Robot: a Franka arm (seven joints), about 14 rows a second.
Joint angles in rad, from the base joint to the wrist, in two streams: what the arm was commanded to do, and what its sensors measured. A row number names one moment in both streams.
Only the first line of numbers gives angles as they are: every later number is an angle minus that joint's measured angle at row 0.
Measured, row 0:
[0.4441, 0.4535, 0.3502, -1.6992, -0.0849, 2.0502, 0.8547]
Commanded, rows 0 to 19:
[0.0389, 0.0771, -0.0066, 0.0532, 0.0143, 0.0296, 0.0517]
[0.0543, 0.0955, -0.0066, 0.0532, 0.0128, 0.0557, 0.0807]
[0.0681, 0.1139, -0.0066, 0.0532, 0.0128, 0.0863, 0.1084]
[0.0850, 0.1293, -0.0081, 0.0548, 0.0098, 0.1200, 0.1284]
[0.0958, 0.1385, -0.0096, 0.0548, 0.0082, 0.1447, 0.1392]
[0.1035, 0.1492, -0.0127, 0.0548, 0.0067, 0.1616, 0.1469]
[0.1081, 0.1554, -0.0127, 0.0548, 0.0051, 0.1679, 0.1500]
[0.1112, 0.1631, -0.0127, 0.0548, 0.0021, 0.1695, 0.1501]
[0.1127, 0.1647, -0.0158, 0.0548, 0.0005, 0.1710, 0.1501]
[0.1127, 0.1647, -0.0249, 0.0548, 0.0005, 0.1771, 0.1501]
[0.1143, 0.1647, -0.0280, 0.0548, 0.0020, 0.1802, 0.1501]
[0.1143, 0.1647, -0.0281, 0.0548, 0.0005, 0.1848, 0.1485]
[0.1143, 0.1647, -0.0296, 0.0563, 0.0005, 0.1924, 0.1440]
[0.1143, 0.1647, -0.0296, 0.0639, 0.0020, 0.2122, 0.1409]
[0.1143, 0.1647, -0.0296, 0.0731, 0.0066, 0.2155, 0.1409]
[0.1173, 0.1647, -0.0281, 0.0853, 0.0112, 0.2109, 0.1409]
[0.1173, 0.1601, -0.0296, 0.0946, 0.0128, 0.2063, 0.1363]
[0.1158, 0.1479, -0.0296, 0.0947, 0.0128, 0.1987, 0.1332]
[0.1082, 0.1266, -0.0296, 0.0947, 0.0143, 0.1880, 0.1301]
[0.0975, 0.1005, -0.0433, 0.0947, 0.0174, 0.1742, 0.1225]
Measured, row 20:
[0.1030, 0.1478, -0.0237, 0.0871, 0.0006, 0.2114, 0.1358]
